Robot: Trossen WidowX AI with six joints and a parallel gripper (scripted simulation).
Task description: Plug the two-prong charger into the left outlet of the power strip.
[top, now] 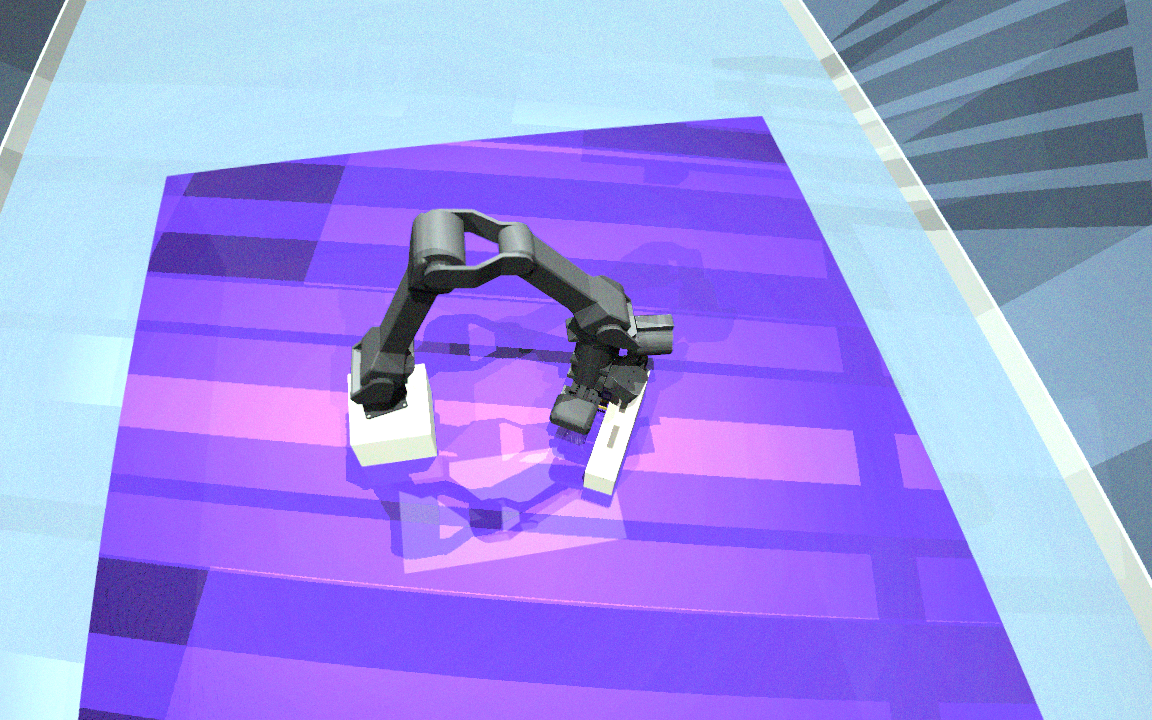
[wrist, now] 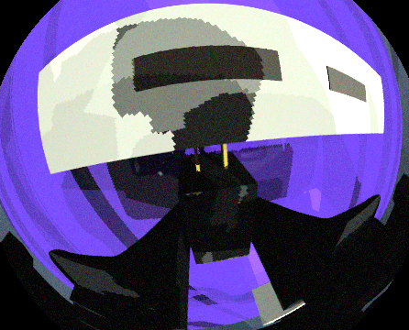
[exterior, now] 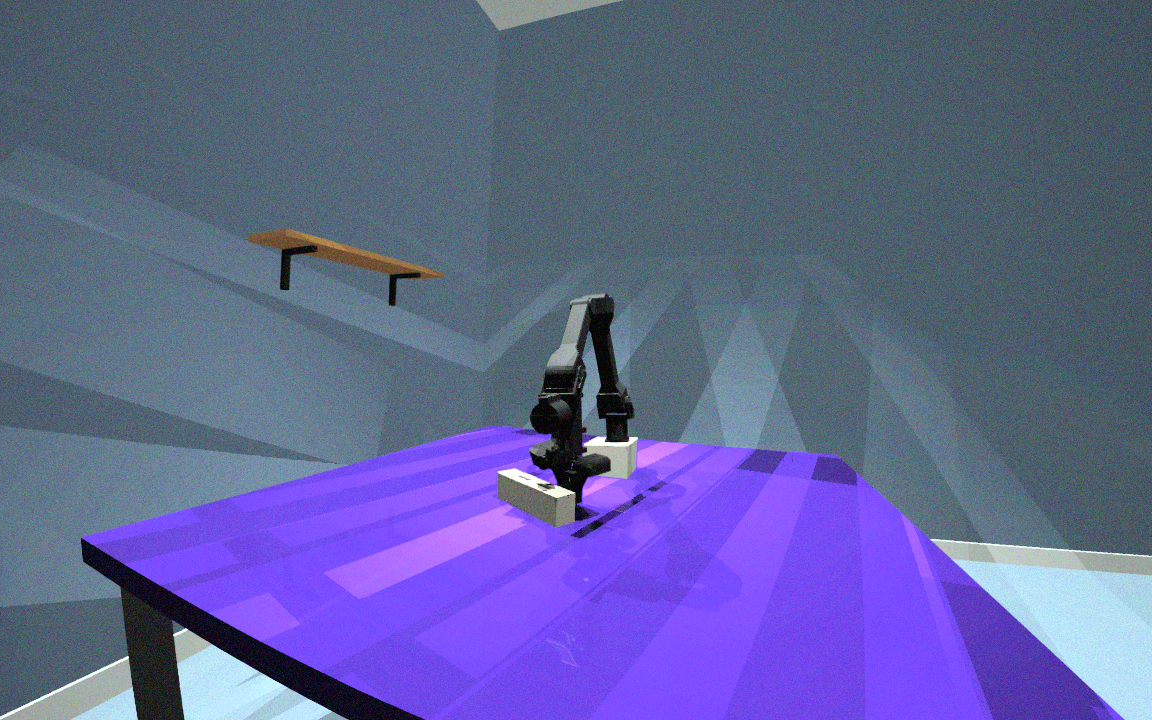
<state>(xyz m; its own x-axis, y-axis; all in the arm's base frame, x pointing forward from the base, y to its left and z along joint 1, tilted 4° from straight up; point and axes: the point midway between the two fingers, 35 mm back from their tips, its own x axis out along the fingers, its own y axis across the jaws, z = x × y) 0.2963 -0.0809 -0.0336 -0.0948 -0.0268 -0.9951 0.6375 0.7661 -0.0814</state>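
Now: the dark charger 1 cm ahead of my gripper tip, 1 cm to the right of it and 1 cm above it.
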